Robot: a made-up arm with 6 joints.
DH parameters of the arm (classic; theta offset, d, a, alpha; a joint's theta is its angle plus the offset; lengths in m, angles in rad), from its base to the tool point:
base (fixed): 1.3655 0 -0.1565 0
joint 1: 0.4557 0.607 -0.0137 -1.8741
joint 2: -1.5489 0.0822 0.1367 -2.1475
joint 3: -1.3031 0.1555 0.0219 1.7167
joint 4: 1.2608 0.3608 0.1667 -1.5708
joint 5: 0 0.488 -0.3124 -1.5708
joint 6: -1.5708 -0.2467 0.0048 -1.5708
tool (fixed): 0 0.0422 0 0
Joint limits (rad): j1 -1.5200..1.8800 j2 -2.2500..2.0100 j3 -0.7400..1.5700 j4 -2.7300..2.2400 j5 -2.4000..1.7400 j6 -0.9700..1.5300
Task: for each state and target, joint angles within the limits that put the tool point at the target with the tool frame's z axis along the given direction. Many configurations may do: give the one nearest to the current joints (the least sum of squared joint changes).
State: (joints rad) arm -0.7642 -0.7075 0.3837 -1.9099 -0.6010 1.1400
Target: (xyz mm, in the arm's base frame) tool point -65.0 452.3 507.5 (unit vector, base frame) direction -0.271 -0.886 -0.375
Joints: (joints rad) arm 0.0800 -0.1865 0.3083 -1.4691 -0.8045 1.2010
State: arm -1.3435 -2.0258 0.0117 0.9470 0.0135 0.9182
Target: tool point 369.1 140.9 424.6 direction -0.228 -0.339 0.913
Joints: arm -1.5085 -2.2500 -0.5337 1.4745 -0.2303 1.2370
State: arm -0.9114 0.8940 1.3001 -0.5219 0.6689 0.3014
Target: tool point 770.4 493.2 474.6 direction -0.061 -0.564 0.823
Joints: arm -1.5176 0.4691 1.5700 -1.0710 0.8582 0.2466
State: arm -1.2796 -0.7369 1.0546 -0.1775 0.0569 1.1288
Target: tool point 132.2 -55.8 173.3 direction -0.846 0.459 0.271
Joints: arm -0.3412 -0.1315 0.5658 -0.1565 -0.6665 1.0044
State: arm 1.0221 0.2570 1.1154 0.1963 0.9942 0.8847
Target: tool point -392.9 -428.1 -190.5 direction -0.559 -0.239 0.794
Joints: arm 1.2773 0.6295 1.2160 0.1725 1.0896 1.4544
